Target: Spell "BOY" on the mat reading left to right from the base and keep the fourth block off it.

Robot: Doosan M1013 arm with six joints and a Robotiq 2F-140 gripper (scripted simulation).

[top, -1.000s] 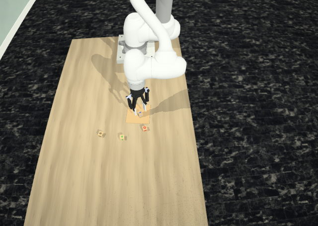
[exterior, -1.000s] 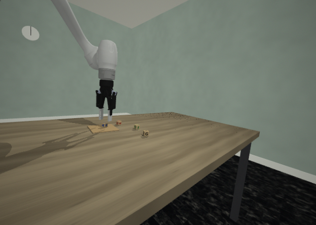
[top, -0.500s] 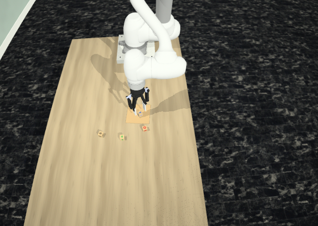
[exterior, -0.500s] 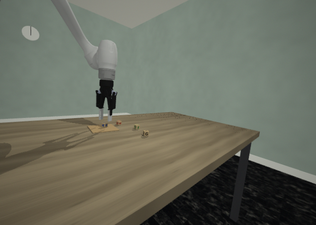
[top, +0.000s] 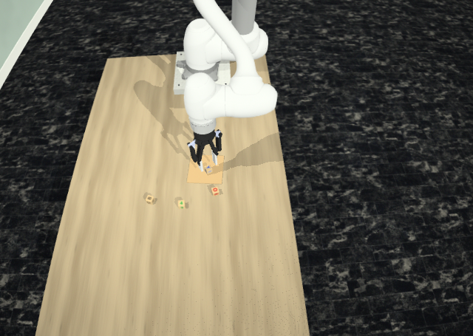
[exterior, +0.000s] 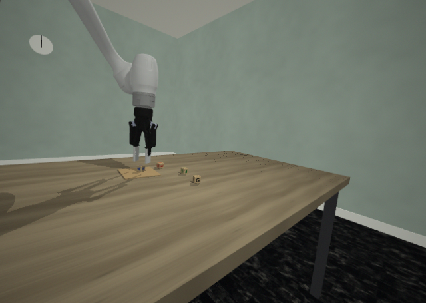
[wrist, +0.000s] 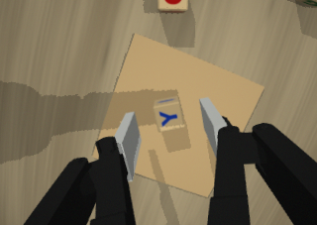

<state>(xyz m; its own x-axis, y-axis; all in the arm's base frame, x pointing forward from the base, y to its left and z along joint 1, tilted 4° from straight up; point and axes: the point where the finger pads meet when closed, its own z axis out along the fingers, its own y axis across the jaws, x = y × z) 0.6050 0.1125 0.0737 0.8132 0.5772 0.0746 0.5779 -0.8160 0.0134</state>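
The tan square mat is 7 cm below my hand, 1 cm to the right of it and 1 cm behind it.
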